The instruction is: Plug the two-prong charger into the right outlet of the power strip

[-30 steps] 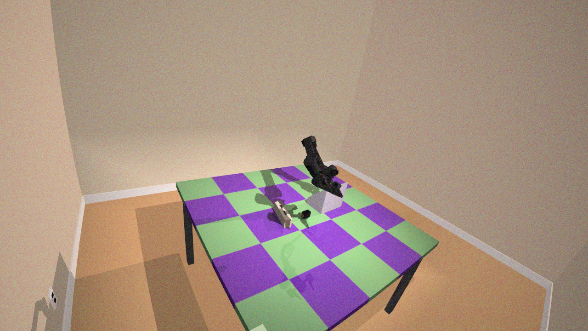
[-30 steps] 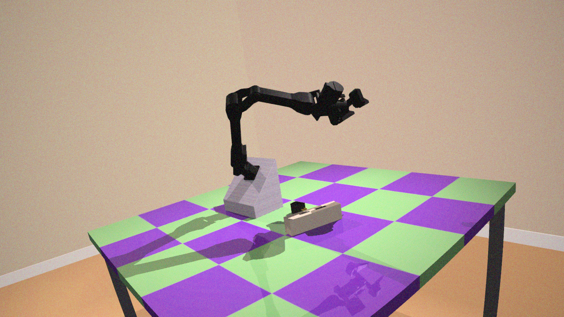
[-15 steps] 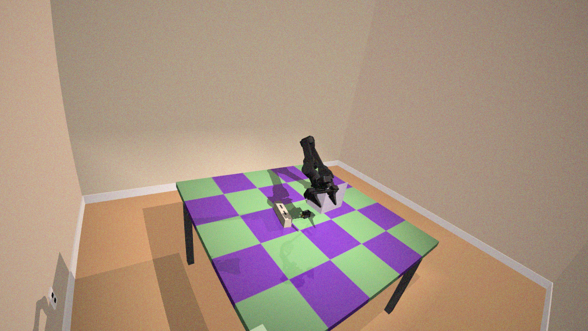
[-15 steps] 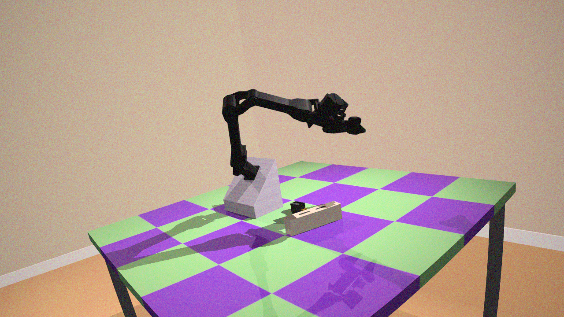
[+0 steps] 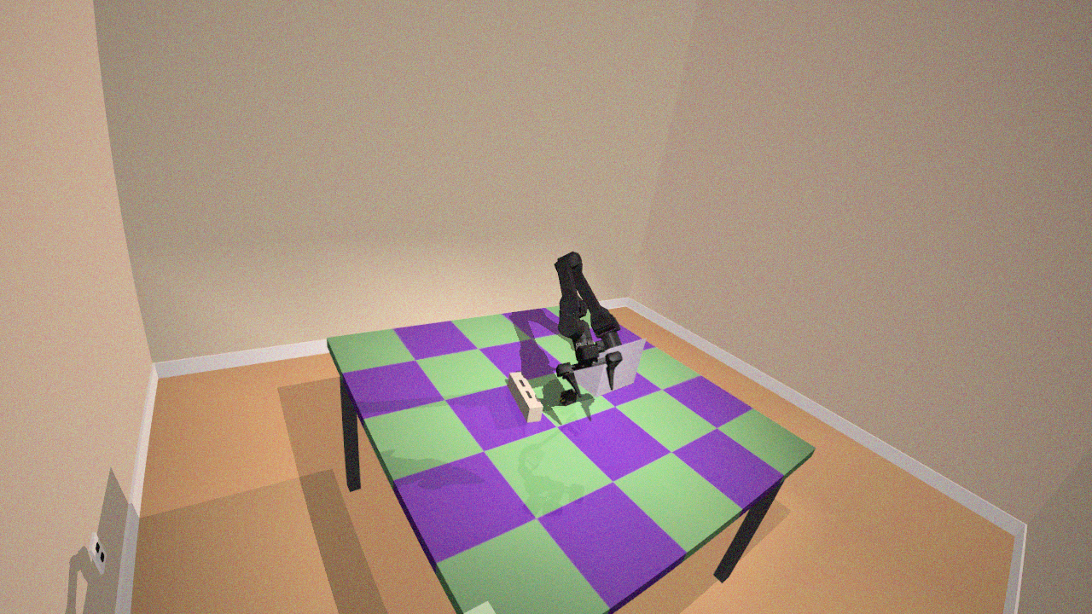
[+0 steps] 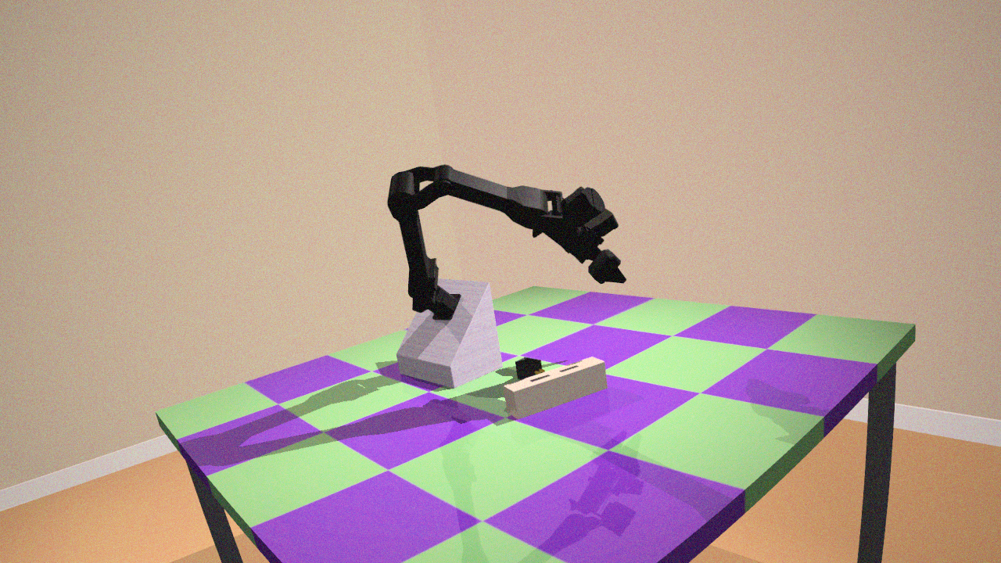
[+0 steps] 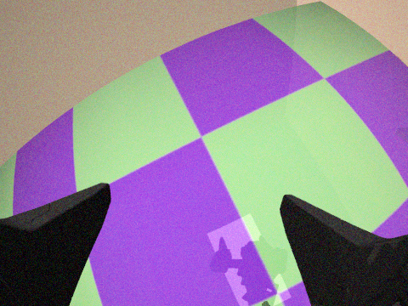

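My gripper tip is 100 mm past the black two-prong charger, 190 mm to the left of it and 170 mm above it.
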